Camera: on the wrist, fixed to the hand. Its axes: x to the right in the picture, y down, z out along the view.
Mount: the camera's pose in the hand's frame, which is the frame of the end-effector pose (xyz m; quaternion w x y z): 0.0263 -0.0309 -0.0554 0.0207 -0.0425 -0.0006 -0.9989
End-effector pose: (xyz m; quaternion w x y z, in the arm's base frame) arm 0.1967 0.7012 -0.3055 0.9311 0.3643 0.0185 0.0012
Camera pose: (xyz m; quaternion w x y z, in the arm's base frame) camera 0.2207 0.7165 -0.3680 0.0360 -0.0505 0.3637 -0.9295
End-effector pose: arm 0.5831 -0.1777 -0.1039 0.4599 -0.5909 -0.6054 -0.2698
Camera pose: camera 0.5697 -0.2184 -0.0503 0.2855 -0.5728 0.5916 0.4904
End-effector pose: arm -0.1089 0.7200 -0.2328 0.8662 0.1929 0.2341 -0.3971
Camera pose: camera -0.1318 0.7142 -0.2973 0.3704 0.2669 -0.2139 0.8636
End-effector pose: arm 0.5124 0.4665 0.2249 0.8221 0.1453 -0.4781 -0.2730
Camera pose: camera 0.5611 0.4248 0.2003 0.2498 -0.4455 -0.1463 0.8472
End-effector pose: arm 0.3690 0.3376 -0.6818 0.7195 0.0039 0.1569 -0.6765
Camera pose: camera 0.3276 0.3215 -0.7342 0.6606 0.1876 -0.0355 0.7260
